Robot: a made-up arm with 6 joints. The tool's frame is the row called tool.
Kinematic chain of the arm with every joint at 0, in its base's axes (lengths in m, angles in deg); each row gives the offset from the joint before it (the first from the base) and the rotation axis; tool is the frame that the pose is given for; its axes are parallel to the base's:
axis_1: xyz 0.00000 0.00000 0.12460 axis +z
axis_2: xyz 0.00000 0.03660 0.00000 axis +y
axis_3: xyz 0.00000 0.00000 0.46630 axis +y
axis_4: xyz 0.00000 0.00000 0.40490 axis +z
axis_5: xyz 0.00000 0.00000 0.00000 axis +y
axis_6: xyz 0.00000 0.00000 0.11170 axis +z
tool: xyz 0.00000 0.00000 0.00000
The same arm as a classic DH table. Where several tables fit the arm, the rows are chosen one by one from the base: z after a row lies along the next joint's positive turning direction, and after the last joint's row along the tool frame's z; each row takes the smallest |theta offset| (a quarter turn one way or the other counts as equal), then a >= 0, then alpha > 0; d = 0 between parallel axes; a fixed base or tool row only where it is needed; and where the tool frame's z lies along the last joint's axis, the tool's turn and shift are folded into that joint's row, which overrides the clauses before.
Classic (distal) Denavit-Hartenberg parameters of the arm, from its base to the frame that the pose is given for. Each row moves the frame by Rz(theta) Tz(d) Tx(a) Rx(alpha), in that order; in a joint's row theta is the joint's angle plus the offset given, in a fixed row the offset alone. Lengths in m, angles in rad.
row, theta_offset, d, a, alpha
axis_1, 0, 0.1246, 0, -1.5708
axis_2, -1.5708, 0, 0.4663, 0
axis_3, 1.5708, 0.0366, 0, 1.5708
axis_4, 0, 0.4049, 0, -1.5708
axis_5, 0, 0, 0, 1.5708
axis_6, 0, 0.1117, 0, 0

